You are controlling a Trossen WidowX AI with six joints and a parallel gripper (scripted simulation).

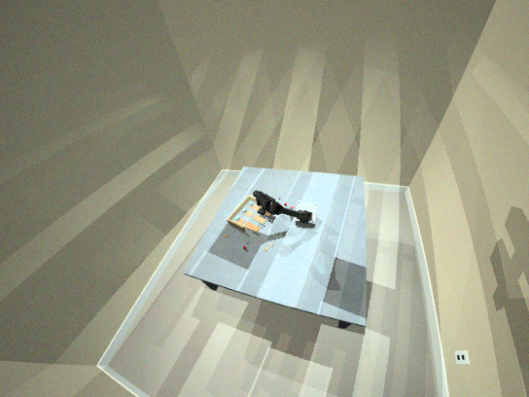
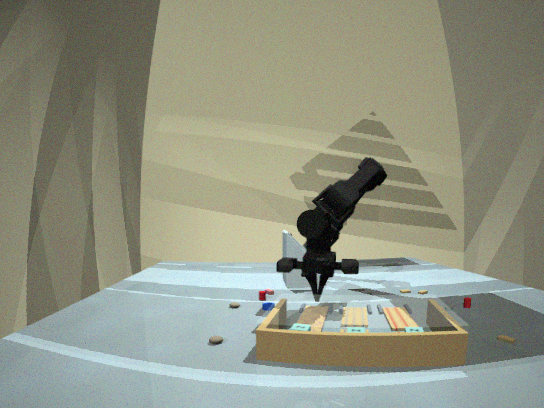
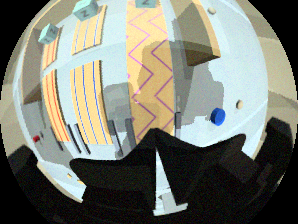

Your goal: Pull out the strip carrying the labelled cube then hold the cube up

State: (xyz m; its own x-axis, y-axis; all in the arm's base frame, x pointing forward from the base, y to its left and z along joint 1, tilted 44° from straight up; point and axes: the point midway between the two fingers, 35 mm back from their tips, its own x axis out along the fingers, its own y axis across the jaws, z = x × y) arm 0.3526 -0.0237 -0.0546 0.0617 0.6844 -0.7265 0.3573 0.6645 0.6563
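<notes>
My gripper tip is 80 mm short of the strip, 40 mm to the left of it and 20 mm above it. Round my gripper tip: blue disc (110 mm to the right, 50 mm behind, 20 mm below).
</notes>
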